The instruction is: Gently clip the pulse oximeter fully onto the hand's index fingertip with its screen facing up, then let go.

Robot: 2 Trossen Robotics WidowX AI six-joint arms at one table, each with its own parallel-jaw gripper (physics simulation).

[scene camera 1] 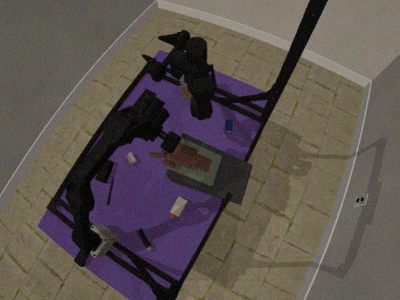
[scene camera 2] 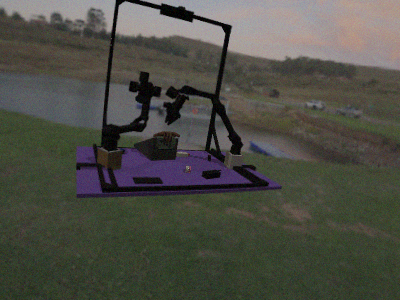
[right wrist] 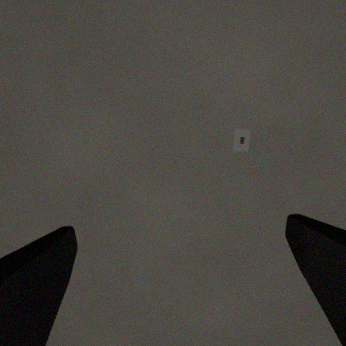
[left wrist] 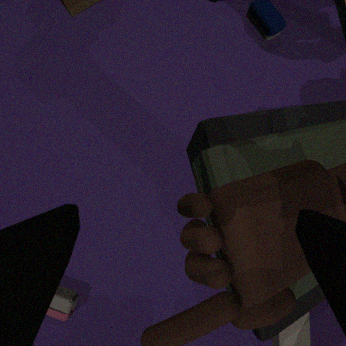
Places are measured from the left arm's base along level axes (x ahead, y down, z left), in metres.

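Where they show: left gripper, between the fingertips: (scene camera 1: 164, 132) (scene camera 2: 166, 123) (left wrist: 190, 218); right gripper, between the fingertips: (scene camera 1: 150, 46) (scene camera 2: 147, 89) (right wrist: 181, 231); left arm's base, origin of its link: (scene camera 1: 93, 241) (scene camera 2: 235, 153); right arm's base, origin of its link: (scene camera 1: 190, 77) (scene camera 2: 110, 148).
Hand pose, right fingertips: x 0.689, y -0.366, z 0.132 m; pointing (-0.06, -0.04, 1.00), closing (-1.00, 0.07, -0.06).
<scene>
Things, the pixels of their centre, and the offset from my right fingertips.
- small white-and-pink block, middle of its body: (left wrist: 53, 299) (scene camera 1: 131, 158) (scene camera 2: 188, 169) dx -0.309, dy +0.455, dz +0.008 m
- blue block, middle of its body: (left wrist: 265, 18) (scene camera 1: 229, 125) dx +0.102, dy +0.455, dz -0.280 m
- white box, middle of its body: (left wrist: 290, 336) (scene camera 1: 177, 208) dx -0.360, dy +0.457, dz -0.319 m
- black box, middle of its body: (scene camera 1: 104, 171) (scene camera 2: 211, 174) dx -0.440, dy +0.454, dz +0.079 m
- thin rod, middle of its body: (scene camera 1: 110, 190) dx -0.493, dy +0.467, dz -0.005 m
- black cylinder, middle of its body: (scene camera 1: 144, 240) dx -0.561, dy +0.458, dz -0.287 m
A brown hand (scene camera 1: 187, 156) (scene camera 2: 167, 135) (left wrist: 260, 225) lies back up on a padded dark stand (scene camera 1: 239, 179) (left wrist: 225, 131). Its index finger (scene camera 1: 156, 154) (left wrist: 190, 317) sticks out straight with a bare tip; other fingers are curled. A small white-and-pink block (scene camera 1: 131, 158) (scene camera 2: 188, 169) (left wrist: 64, 301) lies on the purple mat beyond that fingertip. It may be the pulse oximeter; its screen cannot be made out. My left gripper (scene camera 2: 170, 120) (left wrist: 190, 218) is open and empty, high above the hand. My right gripper (scene camera 1: 151, 47) (right wrist: 181, 231) is open and empty, raised and facing away from the hand.
A blue block (scene camera 1: 229, 125) (left wrist: 267, 17) lies above the stand in scene camera 1. A white box (scene camera 1: 179, 206) (left wrist: 295, 334) with an orange end lies below the stand. A black box (scene camera 1: 104, 171) (scene camera 2: 211, 174), a thin rod (scene camera 1: 110, 191) and a black cylinder (scene camera 1: 145, 240) lie on the mat.
</scene>
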